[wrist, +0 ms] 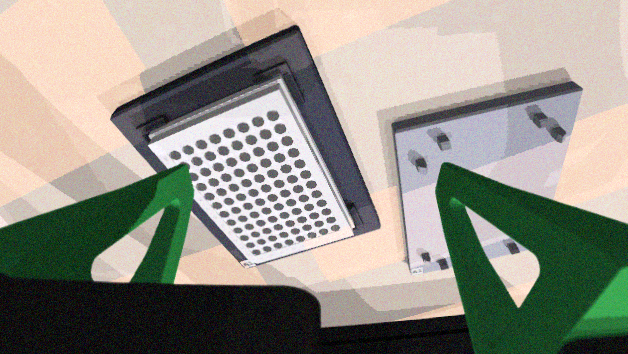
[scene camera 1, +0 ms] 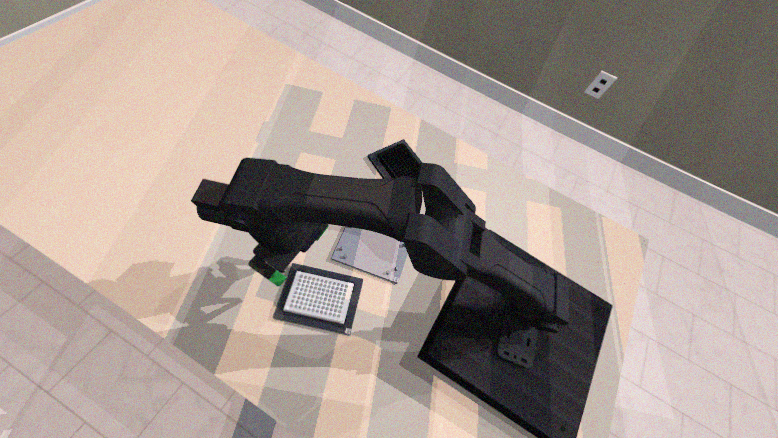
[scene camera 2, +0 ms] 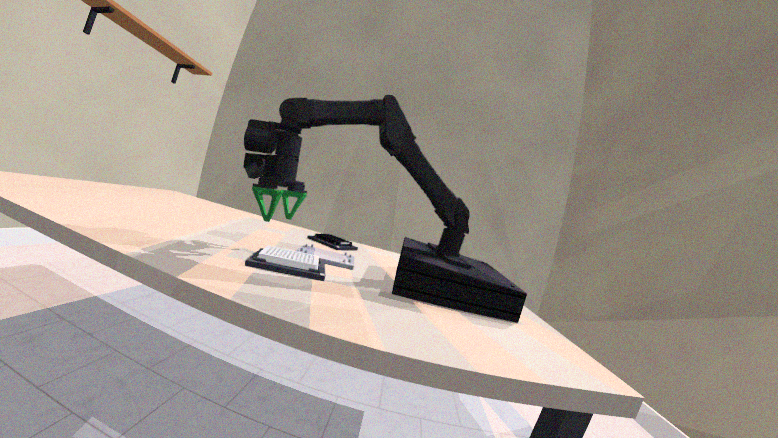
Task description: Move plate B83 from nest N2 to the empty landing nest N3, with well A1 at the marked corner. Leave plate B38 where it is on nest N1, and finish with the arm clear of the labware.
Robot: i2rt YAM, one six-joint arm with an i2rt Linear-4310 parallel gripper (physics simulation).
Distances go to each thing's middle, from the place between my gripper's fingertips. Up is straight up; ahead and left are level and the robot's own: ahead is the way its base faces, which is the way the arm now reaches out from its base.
The well plate (scene camera 1: 311, 295) lies 60 mm behind my hand, 40 mm to the left of it and 70 mm below it. From my hand the other things lie so: light grey nest plate (scene camera 1: 382, 256) (120 mm behind, 110 mm to the right, 80 mm below).
